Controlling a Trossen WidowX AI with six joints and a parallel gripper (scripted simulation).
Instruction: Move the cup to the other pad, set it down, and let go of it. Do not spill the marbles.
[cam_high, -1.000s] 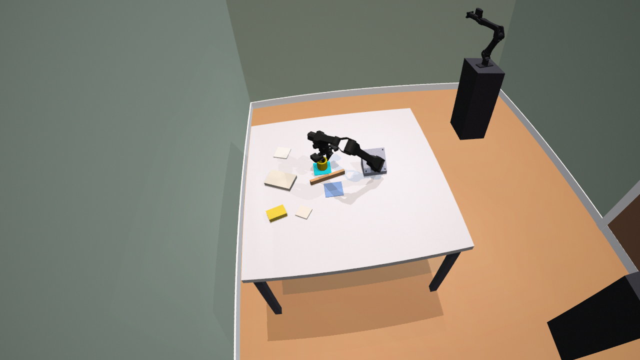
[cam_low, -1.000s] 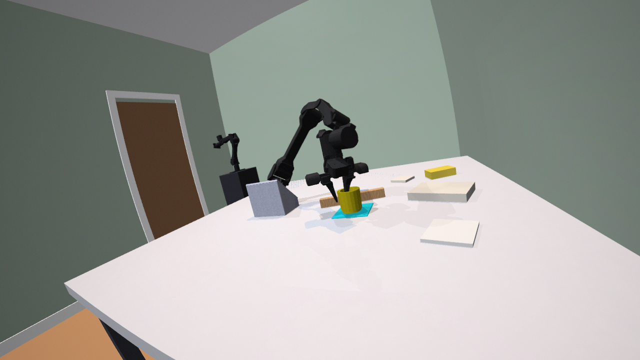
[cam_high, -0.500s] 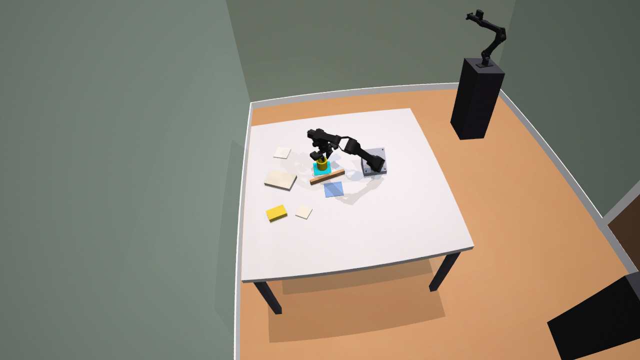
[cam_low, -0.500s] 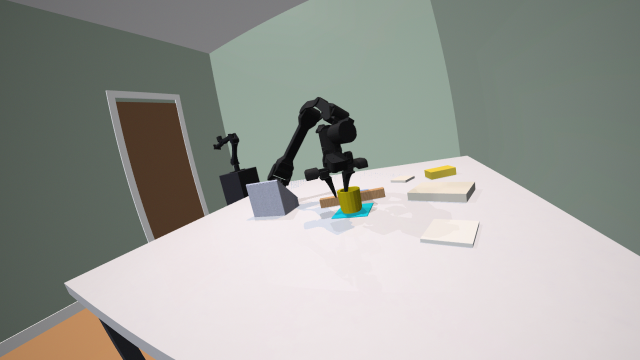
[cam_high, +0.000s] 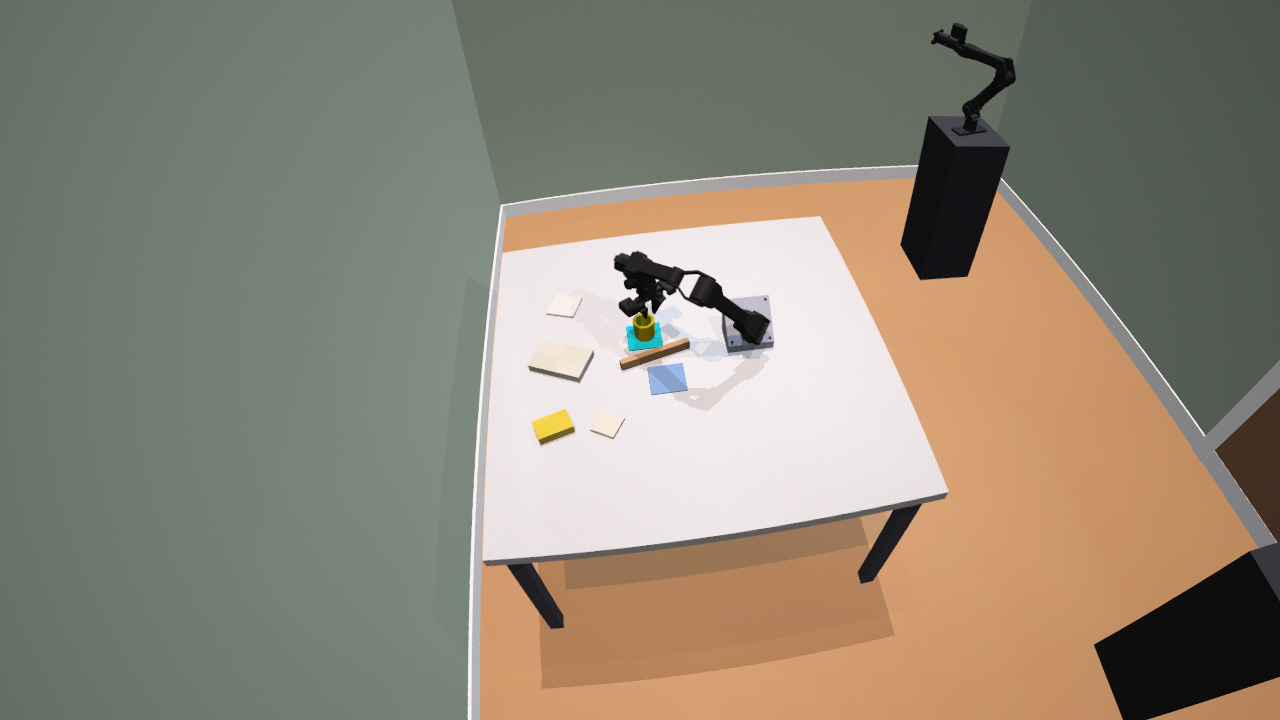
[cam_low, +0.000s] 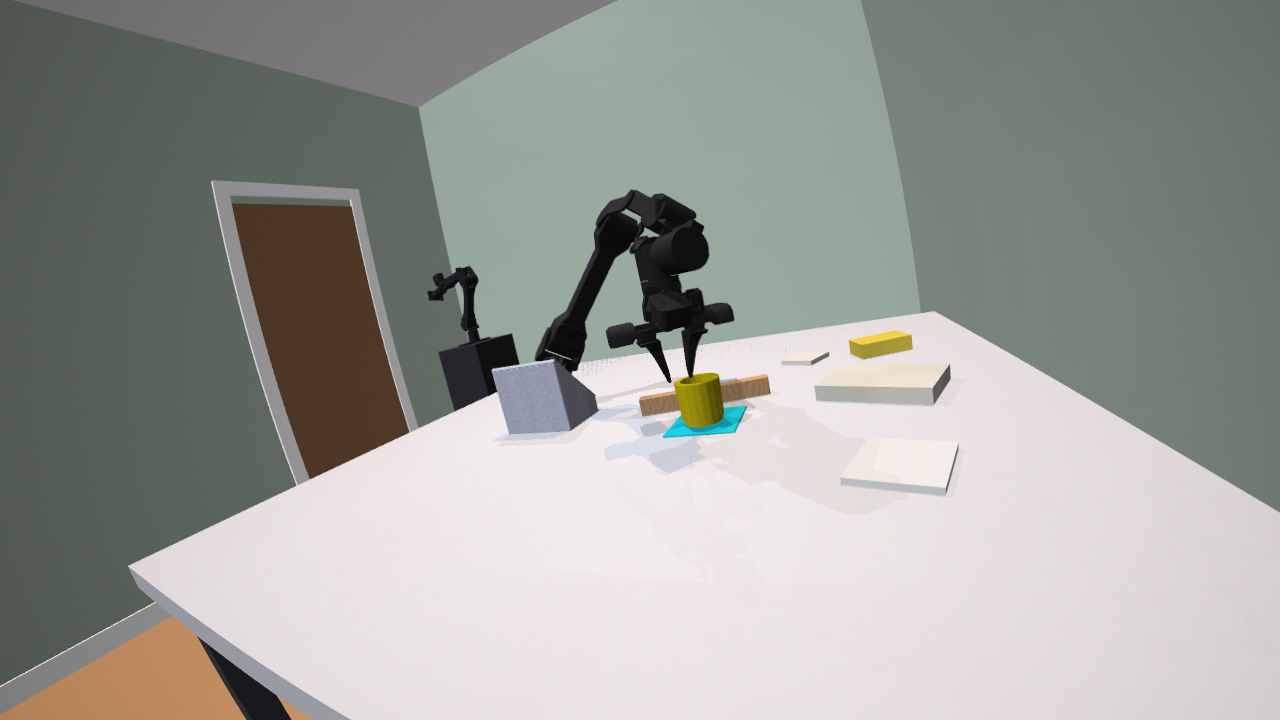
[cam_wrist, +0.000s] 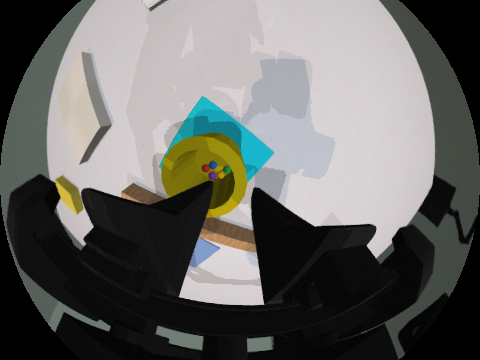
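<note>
The yellow cup is 2 cm ahead of my gripper tip, 1 cm to the left of it and 4 cm below it. From my gripper tip the other things lie so: cream slab 30 cm ahead, 9 cm to the left, 6 cm below; then wooden bar 1 cm behind, 11 cm to the left, 7 cm below; then blue pad 3 cm behind, 20 cm to the left, 9 cm below.
</note>
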